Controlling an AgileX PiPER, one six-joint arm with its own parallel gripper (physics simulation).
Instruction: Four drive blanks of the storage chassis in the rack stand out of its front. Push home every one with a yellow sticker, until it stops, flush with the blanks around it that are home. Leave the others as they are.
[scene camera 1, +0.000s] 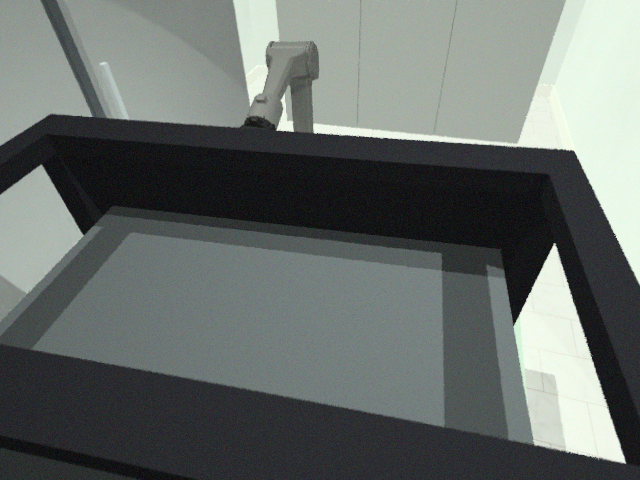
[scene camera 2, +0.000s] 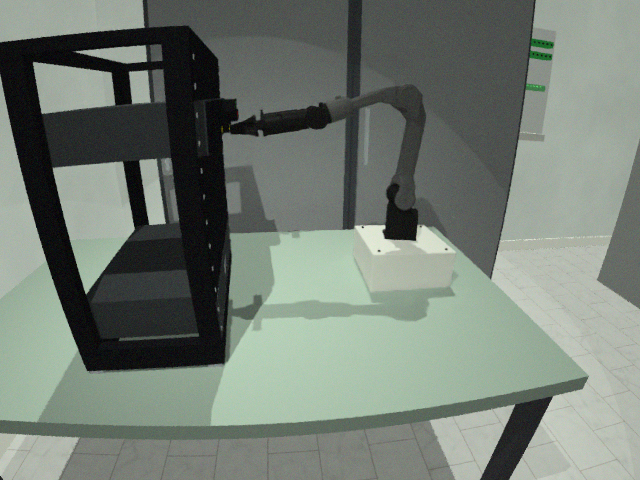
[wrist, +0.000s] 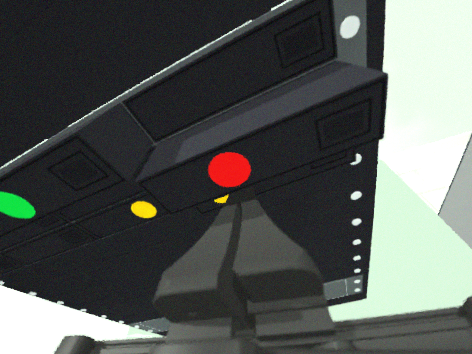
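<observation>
The storage chassis (scene camera 2: 111, 134) sits high in the rack. In the wrist view, a red-stickered blank (wrist: 285, 145) stands well out at the upper right. Below it is a yellow-stickered blank; its yellow sticker (wrist: 220, 199) is partly hidden by the red-stickered blank and a fingertip. Another yellow sticker (wrist: 143, 209) is on a blank to the left; how far that blank stands out is hard to tell. A green-stickered blank (wrist: 47, 187) stands out at far left. My gripper (wrist: 245, 197) (scene camera 2: 232, 128) is shut and empty, its tips at the lower right yellow-stickered blank, just under the red-stickered one.
The black rack (scene camera 2: 180, 206) (scene camera 1: 320, 149) stands on the green table (scene camera 2: 330, 361). A lower grey unit (scene camera 2: 147, 315) sits at its bottom. The arm's white base box (scene camera 2: 408, 271) stands to the right. The red-stickered blank overhangs my fingertips closely.
</observation>
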